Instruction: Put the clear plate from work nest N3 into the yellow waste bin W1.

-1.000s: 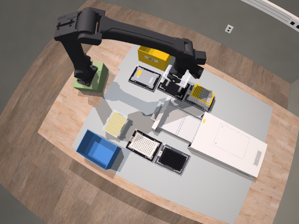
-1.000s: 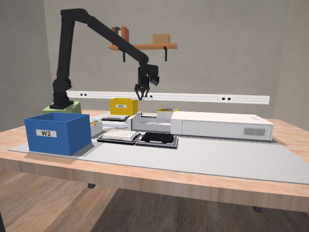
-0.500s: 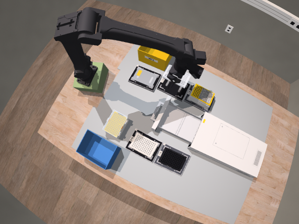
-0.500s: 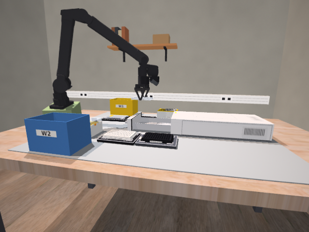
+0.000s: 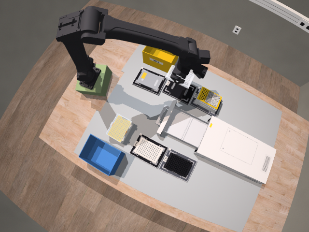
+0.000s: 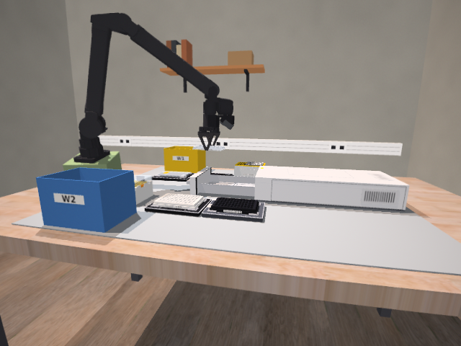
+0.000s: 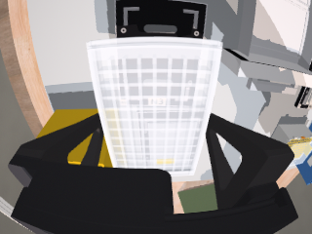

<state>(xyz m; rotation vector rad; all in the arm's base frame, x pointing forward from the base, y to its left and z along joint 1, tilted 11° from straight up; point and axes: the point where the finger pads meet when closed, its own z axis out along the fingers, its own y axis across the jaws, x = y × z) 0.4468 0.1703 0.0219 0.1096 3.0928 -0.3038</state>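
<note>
Right now the yellow bin W1 is 150 mm behind my hand, 140 mm to the left of it and 100 mm below it. From my hand the other things lie so: black work nest N3: 130 mm below, 20 mm ahead, 10 mm to the right; clear plate: right at my hand; label n1: 130 mm below, 110 mm ahead, 10 mm to the right.
</note>
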